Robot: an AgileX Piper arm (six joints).
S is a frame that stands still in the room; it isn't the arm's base.
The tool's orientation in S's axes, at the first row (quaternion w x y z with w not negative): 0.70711, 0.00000, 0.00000, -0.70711
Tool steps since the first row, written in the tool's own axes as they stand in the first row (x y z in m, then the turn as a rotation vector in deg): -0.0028, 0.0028, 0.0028, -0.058, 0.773, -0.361; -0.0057, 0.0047, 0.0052, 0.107, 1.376, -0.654; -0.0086, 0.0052, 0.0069, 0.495, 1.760, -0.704; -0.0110, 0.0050, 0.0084, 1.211, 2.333, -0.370; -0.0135, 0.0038, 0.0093, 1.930, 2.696, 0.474; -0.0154, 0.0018, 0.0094, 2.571, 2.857, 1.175; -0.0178, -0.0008, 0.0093, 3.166, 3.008, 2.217; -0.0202, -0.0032, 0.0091, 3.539, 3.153, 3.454; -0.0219, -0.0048, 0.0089, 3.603, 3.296, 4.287; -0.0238, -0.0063, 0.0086, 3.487, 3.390, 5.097; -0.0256, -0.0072, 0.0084, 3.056, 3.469, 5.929; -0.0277, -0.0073, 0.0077, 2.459, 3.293, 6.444; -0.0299, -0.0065, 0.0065, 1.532, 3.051, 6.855
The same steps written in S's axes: 0.0028, 0.0028, 0.0028, 0.773, 0.058, -0.361; 0.0047, 0.0057, 0.0052, 1.376, -0.107, -0.654; 0.0052, 0.0086, 0.0069, 1.760, -0.495, -0.704; 0.0050, 0.0110, 0.0084, 2.333, -1.211, -0.370; 0.0038, 0.0135, 0.0093, 2.696, -1.930, 0.474; 0.0018, 0.0154, 0.0094, 2.857, -2.571, 1.175; -0.0008, 0.0178, 0.0093, 3.008, -3.166, 2.217; -0.0032, 0.0202, 0.0091, 3.153, -3.539, 3.454; -0.0048, 0.0219, 0.0089, 3.296, -3.603, 4.287; -0.0063, 0.0238, 0.0086, 3.390, -3.487, 5.097; -0.0072, 0.0256, 0.0084, 3.469, -3.056, 5.929; -0.0073, 0.0277, 0.0077, 3.293, -2.459, 6.444; -0.0065, 0.0299, 0.0065, 3.051, -1.532, 6.855
